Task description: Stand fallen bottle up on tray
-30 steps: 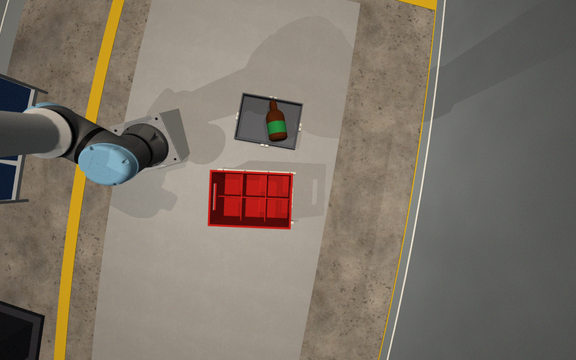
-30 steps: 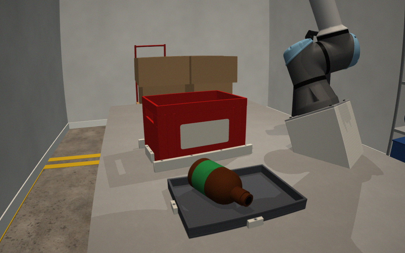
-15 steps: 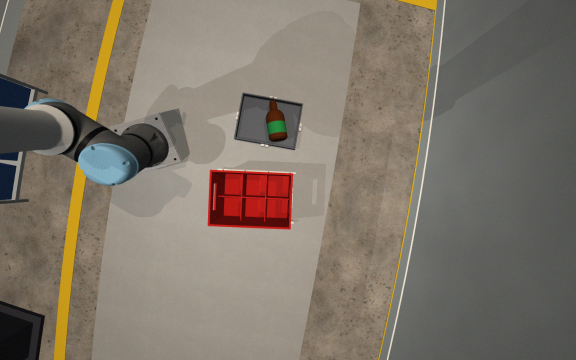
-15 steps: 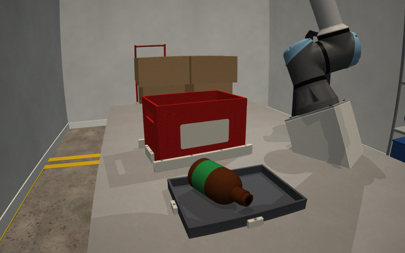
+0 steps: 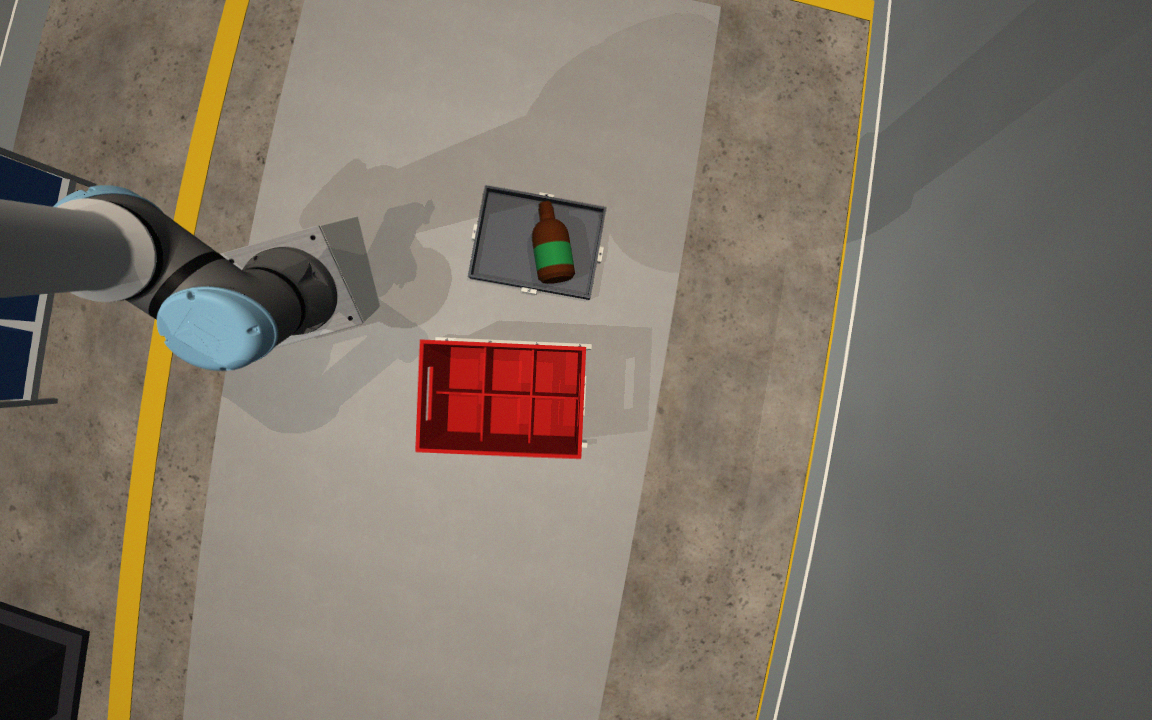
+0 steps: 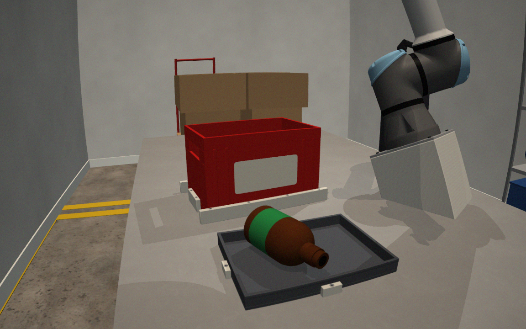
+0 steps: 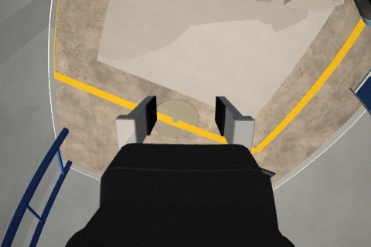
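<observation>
Right now my hand is 660 mm above the bottle, 140 mm to the left of it and 110 mm short of it. Round my hand: red crate: 620 mm below, 450 mm to the right, 100 mm ahead; then dark grey tray: 690 mm below, 140 mm to the right, 80 mm ahead.
</observation>
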